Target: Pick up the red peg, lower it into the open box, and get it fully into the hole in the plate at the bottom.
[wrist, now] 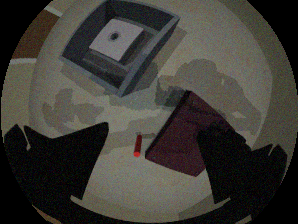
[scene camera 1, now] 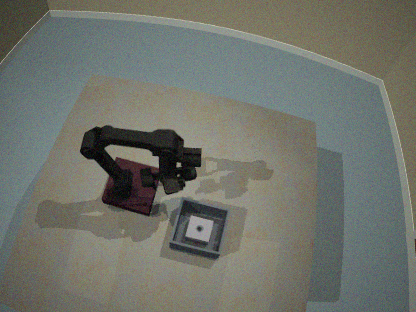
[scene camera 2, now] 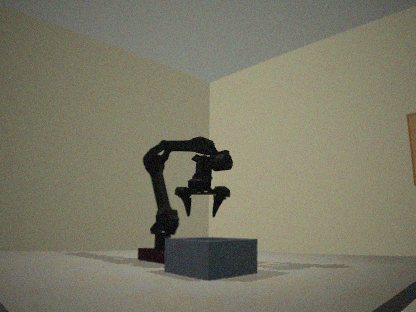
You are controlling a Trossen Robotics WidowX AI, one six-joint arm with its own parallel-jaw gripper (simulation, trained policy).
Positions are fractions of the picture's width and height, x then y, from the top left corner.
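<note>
Scene camera 2 shows the gripper (scene camera 2: 0.48, 0.69) and a grey-blue box (scene camera 2: 0.51, 0.83). In scene camera 1 there are the gripper (scene camera 1: 0.40, 0.60) and the grey-blue box (scene camera 1: 0.53, 0.69). The wrist view shows the gripper (wrist: 0.52, 0.59).
</note>
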